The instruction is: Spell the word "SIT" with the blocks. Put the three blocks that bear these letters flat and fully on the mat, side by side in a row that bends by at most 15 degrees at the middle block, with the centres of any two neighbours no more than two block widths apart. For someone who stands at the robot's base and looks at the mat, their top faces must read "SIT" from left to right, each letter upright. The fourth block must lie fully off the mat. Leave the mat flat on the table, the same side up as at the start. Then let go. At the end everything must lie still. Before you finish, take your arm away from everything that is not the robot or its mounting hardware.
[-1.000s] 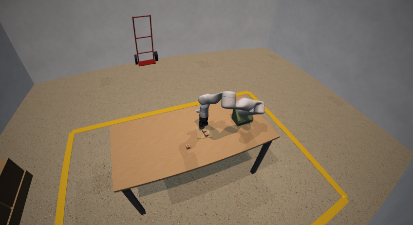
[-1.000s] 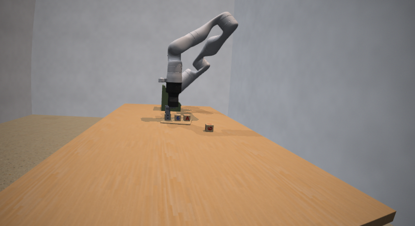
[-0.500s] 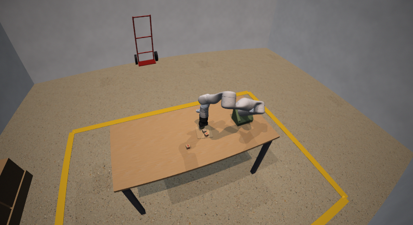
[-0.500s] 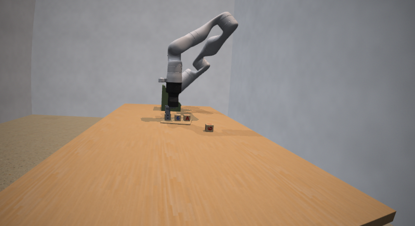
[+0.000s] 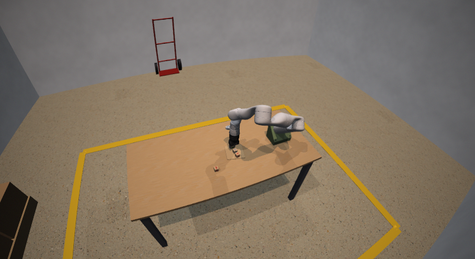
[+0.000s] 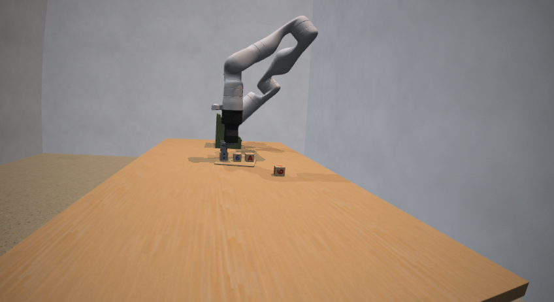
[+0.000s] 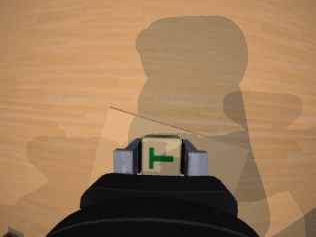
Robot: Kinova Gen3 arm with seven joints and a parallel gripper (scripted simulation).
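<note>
The green-marked block lies right at my hand. From my hand the other things lie so: blue-marked block 50 mm to the left, 10 mm below; tan mat 50 mm to the left, 30 mm below; E block 200 mm ahead, 150 mm to the left, 10 mm below.
</note>
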